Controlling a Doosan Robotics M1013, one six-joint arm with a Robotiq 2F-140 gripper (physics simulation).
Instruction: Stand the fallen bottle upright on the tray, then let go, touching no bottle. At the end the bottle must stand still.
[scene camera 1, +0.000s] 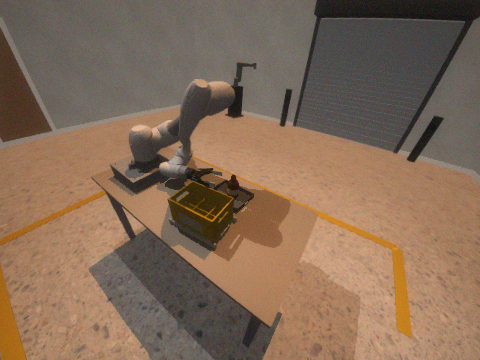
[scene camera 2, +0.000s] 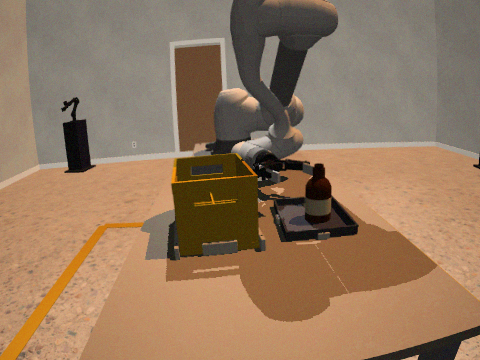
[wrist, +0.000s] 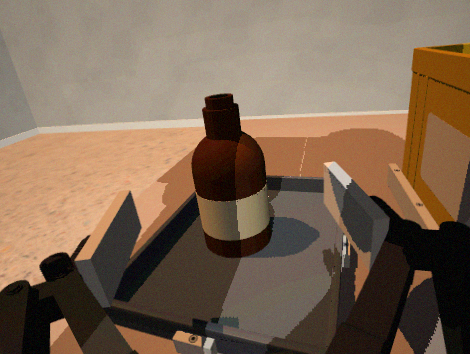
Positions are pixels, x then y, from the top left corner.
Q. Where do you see the gripper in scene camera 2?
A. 298, 175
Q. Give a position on a brown bottle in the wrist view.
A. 228, 167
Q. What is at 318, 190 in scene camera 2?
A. A brown bottle.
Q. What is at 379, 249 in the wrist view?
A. The gripper.
